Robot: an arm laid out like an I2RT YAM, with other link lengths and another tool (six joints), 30 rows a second.
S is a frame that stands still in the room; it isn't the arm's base.
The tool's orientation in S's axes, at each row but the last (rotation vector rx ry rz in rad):
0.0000, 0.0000, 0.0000
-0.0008, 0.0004, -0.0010
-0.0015, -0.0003, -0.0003
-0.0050, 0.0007, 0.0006
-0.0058, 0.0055, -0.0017
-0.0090, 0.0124, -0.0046
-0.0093, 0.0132, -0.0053
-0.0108, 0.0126, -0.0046
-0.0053, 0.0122, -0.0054
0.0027, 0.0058, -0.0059
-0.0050, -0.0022, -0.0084
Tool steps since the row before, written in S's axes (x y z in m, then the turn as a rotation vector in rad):
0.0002, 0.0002, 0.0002, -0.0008, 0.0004, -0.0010
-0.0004, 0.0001, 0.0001, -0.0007, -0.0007, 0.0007
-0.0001, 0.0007, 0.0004, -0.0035, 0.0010, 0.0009
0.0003, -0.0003, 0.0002, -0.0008, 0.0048, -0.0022
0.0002, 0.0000, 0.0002, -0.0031, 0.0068, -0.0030
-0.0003, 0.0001, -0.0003, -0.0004, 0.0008, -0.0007
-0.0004, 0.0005, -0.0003, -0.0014, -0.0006, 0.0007
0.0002, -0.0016, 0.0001, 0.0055, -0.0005, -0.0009
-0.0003, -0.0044, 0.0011, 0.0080, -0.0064, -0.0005
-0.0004, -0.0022, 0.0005, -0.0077, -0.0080, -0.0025
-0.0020, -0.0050, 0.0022, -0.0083, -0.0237, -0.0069
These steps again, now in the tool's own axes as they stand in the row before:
0.0002, 0.0002, 0.0002, -0.0008, 0.0004, -0.0010
-0.0004, 0.0001, 0.0001, -0.0007, -0.0007, 0.0007
-0.0001, 0.0007, 0.0004, -0.0035, 0.0010, 0.0009
0.0003, -0.0003, 0.0002, -0.0008, 0.0048, -0.0022
0.0002, 0.0000, 0.0002, -0.0031, 0.0068, -0.0030
-0.0003, 0.0001, -0.0003, -0.0004, 0.0008, -0.0007
-0.0004, 0.0005, -0.0003, -0.0014, -0.0006, 0.0007
0.0002, -0.0016, 0.0001, 0.0055, -0.0005, -0.0008
-0.0003, -0.0044, 0.0011, 0.0080, -0.0064, -0.0004
-0.0004, -0.0022, 0.0005, -0.0076, -0.0081, -0.0025
-0.0020, -0.0050, 0.0022, -0.0081, -0.0237, -0.0070

